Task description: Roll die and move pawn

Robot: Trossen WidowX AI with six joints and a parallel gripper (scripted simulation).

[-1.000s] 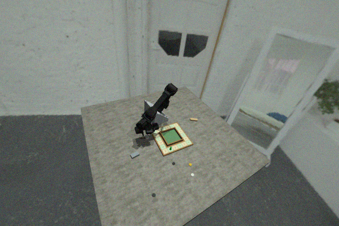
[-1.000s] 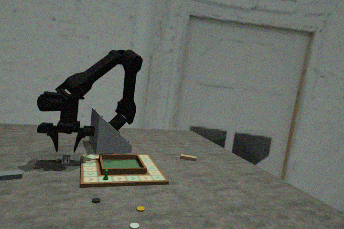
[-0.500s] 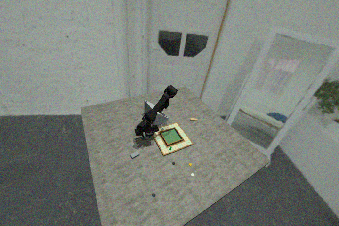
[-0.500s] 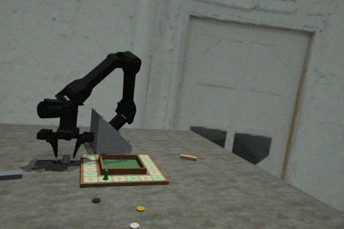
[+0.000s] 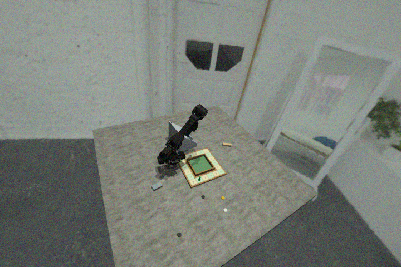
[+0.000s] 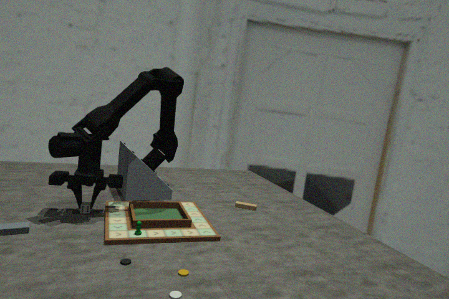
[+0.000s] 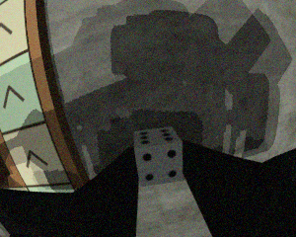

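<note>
My gripper tip is now 180 mm short of the green pawn, 150 mm to the right of it and 20 mm below it. Round my gripper tip: green dice tray: 60 mm ahead, 200 mm to the left; white die: right at my gripper tip; grey block: 140 mm ahead, 130 mm to the right.
</note>
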